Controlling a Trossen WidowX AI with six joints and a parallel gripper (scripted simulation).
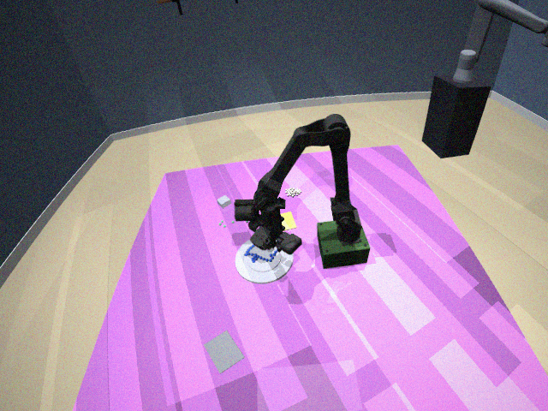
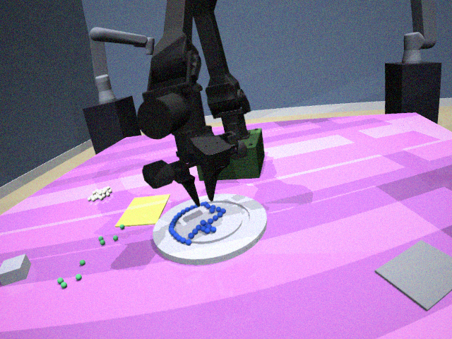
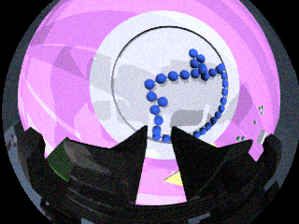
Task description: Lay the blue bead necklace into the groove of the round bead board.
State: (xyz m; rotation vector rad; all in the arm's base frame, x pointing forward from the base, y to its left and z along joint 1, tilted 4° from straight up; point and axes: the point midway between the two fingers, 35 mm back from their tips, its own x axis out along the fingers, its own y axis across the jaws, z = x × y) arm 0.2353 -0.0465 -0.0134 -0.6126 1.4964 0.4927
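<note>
The round white bead board lies 50 mm ahead of my gripper tip, 20 mm to the left of it and 10 mm below it. Also, from my gripper tip: yellow sheet (140 mm to the right, 20 mm below, 20 mm behind); grey tile (320 mm to the left, 190 mm ahead, 20 mm below); cube (310 mm to the right, 200 mm ahead, 10 mm below).
</note>
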